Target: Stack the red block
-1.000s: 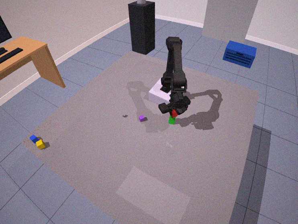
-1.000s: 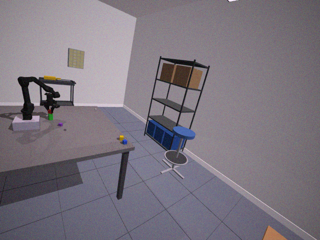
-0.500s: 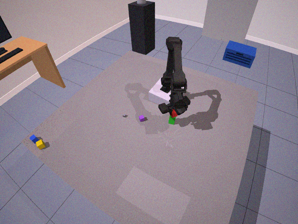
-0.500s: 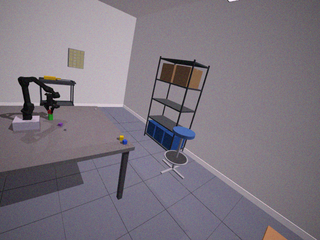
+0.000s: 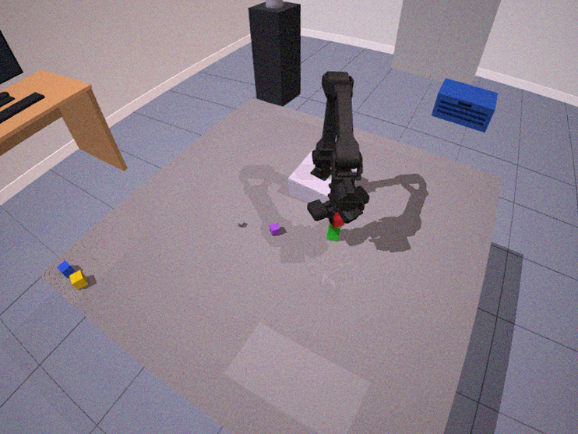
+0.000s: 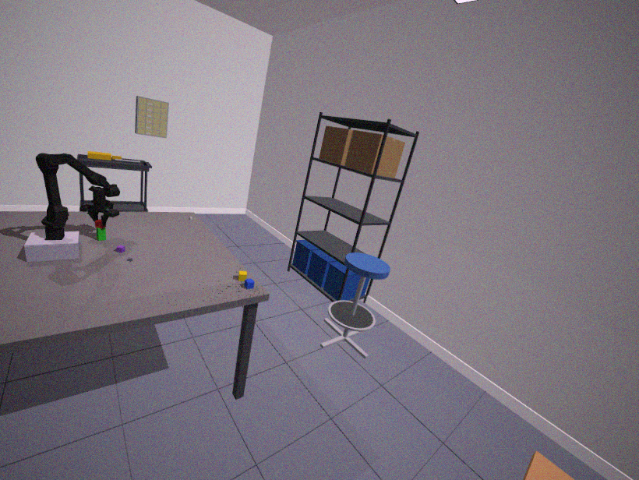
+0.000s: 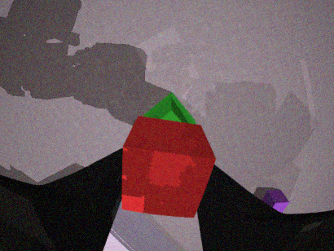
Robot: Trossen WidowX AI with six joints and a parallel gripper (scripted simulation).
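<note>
Now: gripper tip 10 mm below the red block. Round my gripper tip: blue block: 650 mm ahead, 660 mm to the right, 60 mm below; then purple block: 100 mm ahead, 180 mm to the right, 70 mm below; then yellow block: 640 mm ahead, 580 mm to the right, 60 mm below.
</note>
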